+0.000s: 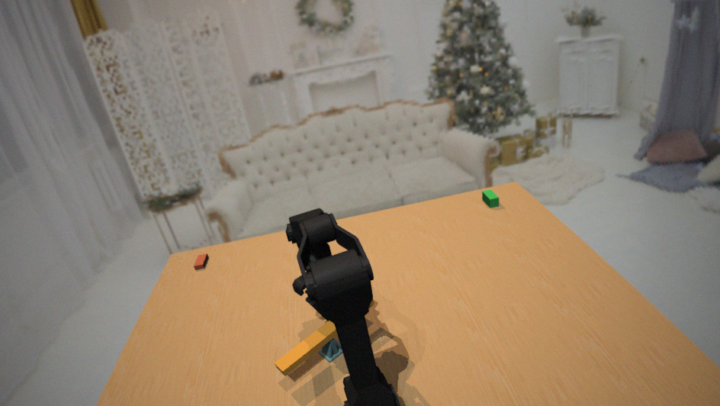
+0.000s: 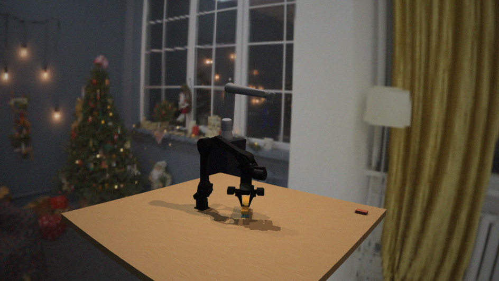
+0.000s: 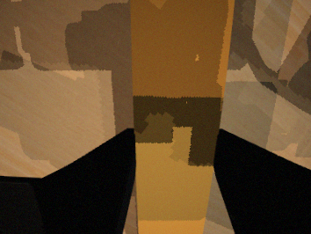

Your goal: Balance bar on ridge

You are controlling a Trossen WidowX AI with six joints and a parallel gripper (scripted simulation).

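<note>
Right now the orange bar is 20 mm behind my gripper tip and 20 mm to the left of it. The rest, counted from my gripper tip: red block: 480 mm ahead, 450 mm to the left, 50 mm below; green block: 480 mm ahead, 550 mm to the right, 40 mm below.
</note>
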